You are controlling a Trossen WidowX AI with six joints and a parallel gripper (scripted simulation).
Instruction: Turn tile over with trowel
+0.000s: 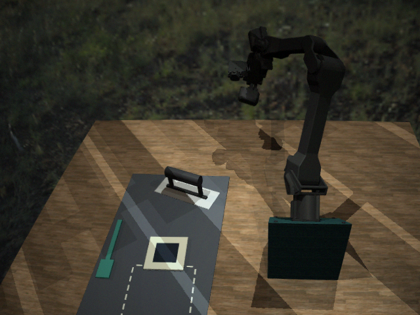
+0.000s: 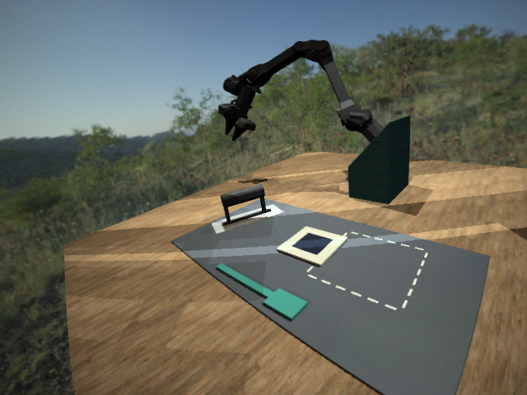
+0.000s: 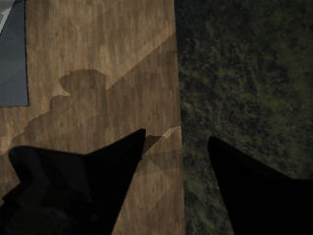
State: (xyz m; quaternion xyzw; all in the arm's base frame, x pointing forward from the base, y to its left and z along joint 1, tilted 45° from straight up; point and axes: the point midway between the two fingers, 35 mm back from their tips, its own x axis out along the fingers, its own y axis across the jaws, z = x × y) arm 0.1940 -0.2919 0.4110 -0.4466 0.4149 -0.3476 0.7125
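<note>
My gripper tip is now 14 cm short of the pale grey flat trowel, 30 cm to the right of it and 17 cm above it. Round my gripper tip: tile: 16 cm ahead, 54 cm to the left, 20 cm below; then green trowel: 32 cm ahead, 57 cm to the left, 20 cm below; then dark mat: 19 cm ahead, 54 cm to the left, 22 cm below.
</note>
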